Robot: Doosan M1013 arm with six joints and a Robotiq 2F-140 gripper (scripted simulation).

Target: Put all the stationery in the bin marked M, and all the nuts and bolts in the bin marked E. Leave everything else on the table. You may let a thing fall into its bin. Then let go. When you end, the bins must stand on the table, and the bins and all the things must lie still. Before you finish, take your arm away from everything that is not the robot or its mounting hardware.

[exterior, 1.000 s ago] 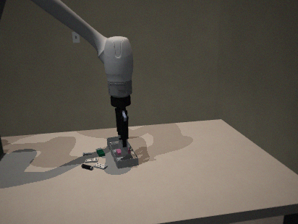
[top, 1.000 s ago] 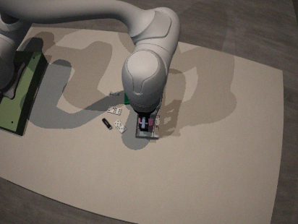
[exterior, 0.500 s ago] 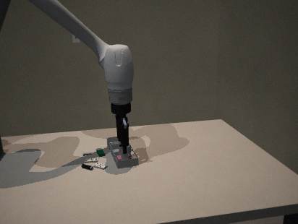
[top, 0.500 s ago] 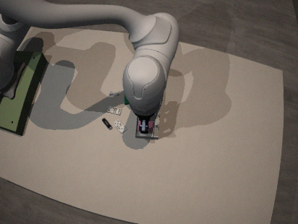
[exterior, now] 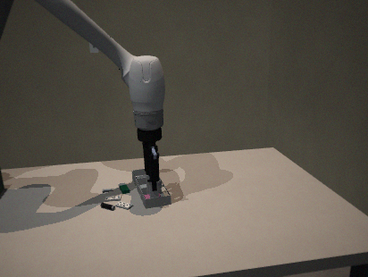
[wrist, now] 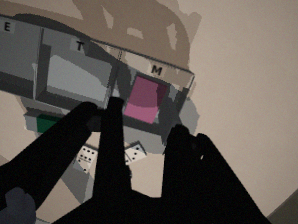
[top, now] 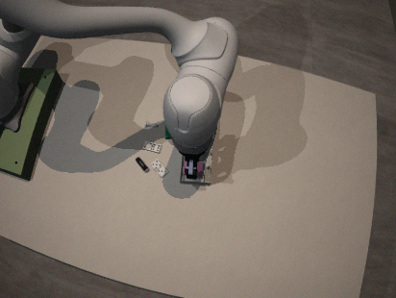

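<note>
My gripper is now 4 cm above the pink pad. From my hand the other things lie so: green eraser: 11 cm to the left, 10 cm behind, 4 cm below; then grey three-compartment bin row: 8 cm to the left, 3 cm below; then small black cylinder: 14 cm behind, 4 cm below, 2 cm to the right.
</note>
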